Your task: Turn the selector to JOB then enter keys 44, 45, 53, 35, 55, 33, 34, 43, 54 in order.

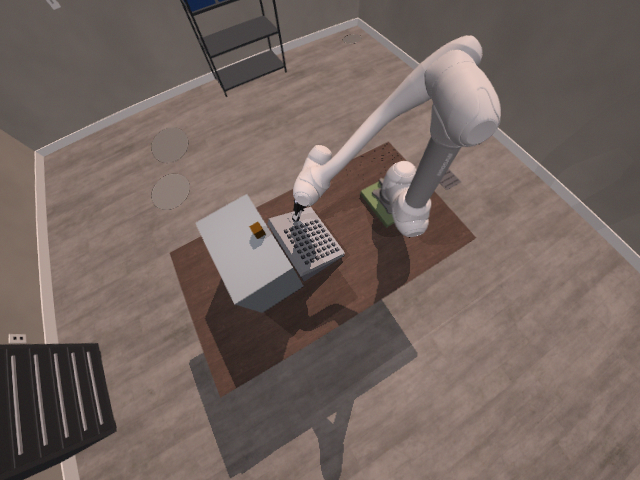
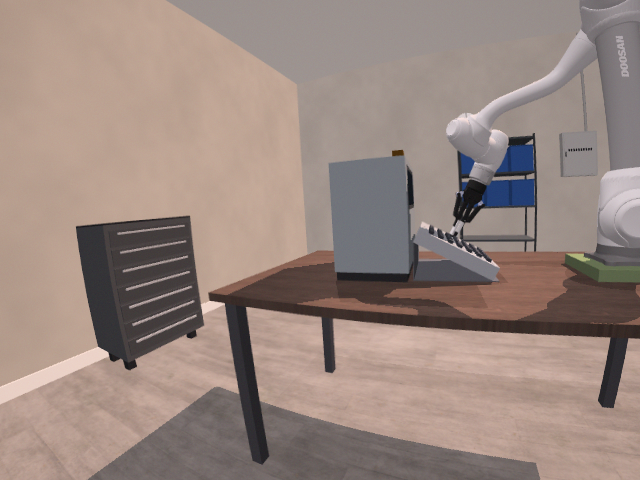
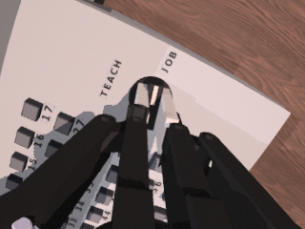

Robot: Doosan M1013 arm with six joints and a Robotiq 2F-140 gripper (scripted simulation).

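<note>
My gripper is now 20 mm above the black selector knob and 10 mm short of it. Also, from my hand: key 44: 160 mm to the left, 30 mm below; sloped keypad: 110 mm to the left, 70 mm below, 30 mm ahead.
</note>
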